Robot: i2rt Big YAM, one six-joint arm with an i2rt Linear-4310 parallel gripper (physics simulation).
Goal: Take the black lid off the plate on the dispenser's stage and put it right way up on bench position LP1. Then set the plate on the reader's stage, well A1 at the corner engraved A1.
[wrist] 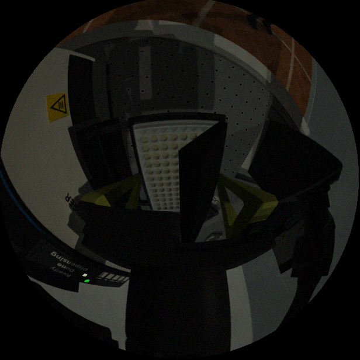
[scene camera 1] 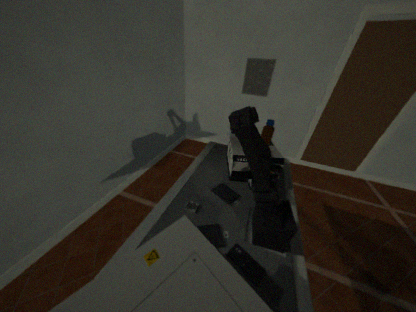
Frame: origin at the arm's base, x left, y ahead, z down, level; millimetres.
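Seen in the pictures: arm's base, origin of the base link: (scene camera 1: 273, 217).
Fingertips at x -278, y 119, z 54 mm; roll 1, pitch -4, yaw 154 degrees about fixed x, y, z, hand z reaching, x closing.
Offsets run from my fingertips to a thing's top centre. "spot": to the spot under its first point. Level surfaces: height alone.
In the wrist view, the plate (wrist: 160, 155) shows pale rows of wells, with a black rim along its far and left edges. The black lid (wrist: 201, 175) is off level, tipped steeply and covering the plate's right part from this view. My gripper (wrist: 178, 177) is open, its two yellow-green fingers apart on either side of the plate and lid, with nothing gripped. Whether the lid touches a finger is too dark to tell. The white dispenser housing (wrist: 35, 150) is at the left, with part of its name showing. In scene camera 1, the gripper, plate and lid cannot be made out. LP1 and the A1 engraving are not legible.
In scene camera 1, the black arm (scene camera 1: 255, 155) stands before a white device @(spot: dx -34, dy +218, dz -124 mm) (scene camera 1: 233, 156) and a brown bottle @(dx -384, dy +72, dz -341 mm) (scene camera 1: 267, 134) with a blue cap. A flat dark pad @(spot: dx +132, dy +175, dz +75 mm) (scene camera 1: 226, 193), a small pale item @(spot: dx +345, dy +305, dz +71 mm) (scene camera 1: 193, 206) and a black box @(spot: dx +523, dy -58, dz -27 mm) (scene camera 1: 245, 260) are on the bench @(dz +84 mm) (scene camera 1: 175, 205).
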